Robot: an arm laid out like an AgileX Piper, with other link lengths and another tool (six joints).
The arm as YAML. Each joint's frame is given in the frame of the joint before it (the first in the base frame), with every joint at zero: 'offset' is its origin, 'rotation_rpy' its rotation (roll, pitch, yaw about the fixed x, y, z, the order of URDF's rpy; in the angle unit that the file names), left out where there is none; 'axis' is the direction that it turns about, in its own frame. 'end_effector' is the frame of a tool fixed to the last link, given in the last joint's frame.
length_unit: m
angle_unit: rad
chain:
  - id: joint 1
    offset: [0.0, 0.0, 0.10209]
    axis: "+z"
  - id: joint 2
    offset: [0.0, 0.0, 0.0]
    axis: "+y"
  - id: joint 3
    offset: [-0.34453, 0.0, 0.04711]
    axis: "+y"
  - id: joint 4
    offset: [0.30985, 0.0, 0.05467]
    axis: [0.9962, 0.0, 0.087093]
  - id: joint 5
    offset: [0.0, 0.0, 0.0]
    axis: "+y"
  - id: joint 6
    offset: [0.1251, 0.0, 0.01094]
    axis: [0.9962, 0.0, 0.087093]
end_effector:
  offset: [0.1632, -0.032, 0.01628]
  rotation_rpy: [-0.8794, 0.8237, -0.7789]
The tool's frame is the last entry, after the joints.
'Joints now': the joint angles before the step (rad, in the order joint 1, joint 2, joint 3, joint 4, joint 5, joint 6). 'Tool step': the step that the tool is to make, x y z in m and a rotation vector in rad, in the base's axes. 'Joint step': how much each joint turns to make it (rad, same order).
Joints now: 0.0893, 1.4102, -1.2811, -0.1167, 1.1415, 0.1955
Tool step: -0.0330, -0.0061, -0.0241, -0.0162, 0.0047, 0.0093
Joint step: 0.0001, -0.0941, 0.1644, -0.0165, -0.0647, 0.0002
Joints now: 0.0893, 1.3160, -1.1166, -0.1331, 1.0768, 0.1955
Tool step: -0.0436, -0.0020, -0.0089, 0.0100, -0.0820, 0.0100
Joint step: 0.0003, -0.1932, 0.2058, -0.0002, -0.0956, 0.0032
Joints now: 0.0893, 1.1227, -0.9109, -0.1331, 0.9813, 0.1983
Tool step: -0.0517, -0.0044, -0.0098, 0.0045, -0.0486, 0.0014
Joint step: 0.0000, -0.2028, 0.1646, 0.0000, -0.0107, 0.0001
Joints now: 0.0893, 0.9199, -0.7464, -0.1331, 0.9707, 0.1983
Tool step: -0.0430, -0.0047, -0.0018, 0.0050, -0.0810, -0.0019
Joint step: -0.0003, -0.2176, 0.1218, -0.0020, 0.0147, -0.0003
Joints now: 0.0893, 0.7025, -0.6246, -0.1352, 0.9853, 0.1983
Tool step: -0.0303, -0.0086, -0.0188, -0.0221, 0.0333, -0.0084
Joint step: -0.0007, -0.0860, 0.0660, -0.0188, 0.0556, -0.0008
